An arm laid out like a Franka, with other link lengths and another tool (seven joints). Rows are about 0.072 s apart.
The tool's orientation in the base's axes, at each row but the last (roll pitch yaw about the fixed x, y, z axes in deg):
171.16, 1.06, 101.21
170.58, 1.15, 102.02
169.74, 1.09, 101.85
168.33, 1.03, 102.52
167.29, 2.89, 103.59
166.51, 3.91, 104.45
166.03, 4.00, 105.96
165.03, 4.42, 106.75
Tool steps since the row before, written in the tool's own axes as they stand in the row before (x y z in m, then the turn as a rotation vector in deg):
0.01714, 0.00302, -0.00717, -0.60, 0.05, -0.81
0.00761, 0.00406, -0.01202, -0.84, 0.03, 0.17
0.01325, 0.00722, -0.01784, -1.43, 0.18, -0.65
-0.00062, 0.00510, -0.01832, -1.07, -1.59, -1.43
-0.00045, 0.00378, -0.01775, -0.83, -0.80, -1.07
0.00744, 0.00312, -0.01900, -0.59, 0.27, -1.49
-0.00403, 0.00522, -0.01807, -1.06, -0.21, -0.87
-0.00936, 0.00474, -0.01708, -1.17, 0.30, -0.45
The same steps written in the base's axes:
-0.00151, 0.01731, 0.00723, 0.04, -0.59, 0.82
0.00036, 0.00811, 0.01237, 0.23, -0.81, -0.15
0.00105, 0.01412, 0.01859, 0.35, -1.37, 0.70
0.00132, 0.00001, 0.01898, -1.57, -1.43, 1.10
-0.00032, 0.00040, 0.01815, -0.80, -1.00, 0.91
-0.00353, 0.00811, 0.01865, 0.04, -0.49, 1.55
0.00142, -0.00241, 0.01903, -0.12, -1.08, 0.87
0.00246, -0.00758, 0.01839, 0.49, -1.03, 0.60

